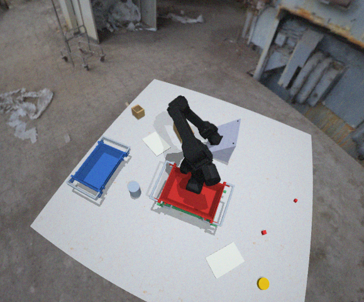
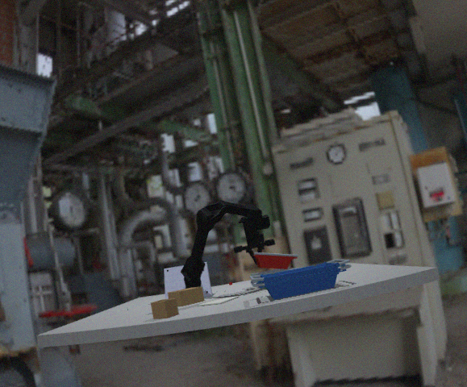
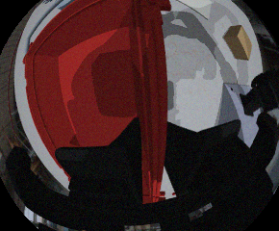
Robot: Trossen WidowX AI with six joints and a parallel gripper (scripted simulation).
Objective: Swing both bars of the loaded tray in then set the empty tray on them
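Right now the red tray is 7 cm ahead of my gripper tip, 1 cm to the left of it and 2 cm above it. From my gripper tip the other things lie so: grey cylinder: 16 cm ahead, 24 cm to the right, 7 cm below; then yellow disc: 25 cm ahead, 47 cm to the left, 10 cm below.
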